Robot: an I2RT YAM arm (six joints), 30 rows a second.
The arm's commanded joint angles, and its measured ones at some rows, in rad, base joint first. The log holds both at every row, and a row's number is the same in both.
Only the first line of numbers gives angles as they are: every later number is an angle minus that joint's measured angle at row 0.
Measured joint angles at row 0: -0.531 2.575 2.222 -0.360 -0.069 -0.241
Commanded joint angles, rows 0 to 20: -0.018 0.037 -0.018 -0.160 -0.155 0.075; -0.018 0.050 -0.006 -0.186 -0.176 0.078; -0.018 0.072 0.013 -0.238 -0.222 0.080; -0.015 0.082 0.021 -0.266 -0.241 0.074; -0.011 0.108 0.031 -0.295 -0.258 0.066; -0.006 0.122 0.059 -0.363 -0.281 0.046; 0.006 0.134 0.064 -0.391 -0.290 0.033; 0.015 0.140 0.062 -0.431 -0.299 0.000; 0.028 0.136 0.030 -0.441 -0.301 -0.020; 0.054 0.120 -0.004 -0.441 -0.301 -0.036; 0.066 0.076 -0.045 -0.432 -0.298 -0.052; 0.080 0.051 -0.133 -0.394 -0.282 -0.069; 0.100 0.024 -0.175 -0.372 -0.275 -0.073; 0.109 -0.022 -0.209 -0.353 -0.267 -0.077; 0.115 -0.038 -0.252 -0.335 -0.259 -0.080; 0.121 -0.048 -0.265 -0.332 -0.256 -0.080; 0.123 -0.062 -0.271 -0.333 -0.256 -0.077; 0.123 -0.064 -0.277 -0.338 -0.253 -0.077; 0.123 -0.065 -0.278 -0.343 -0.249 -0.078; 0.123 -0.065 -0.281 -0.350 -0.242 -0.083; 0.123 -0.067 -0.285 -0.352 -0.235 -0.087
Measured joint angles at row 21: 0.121 -0.143 -0.205 -0.140 -0.238 -0.078
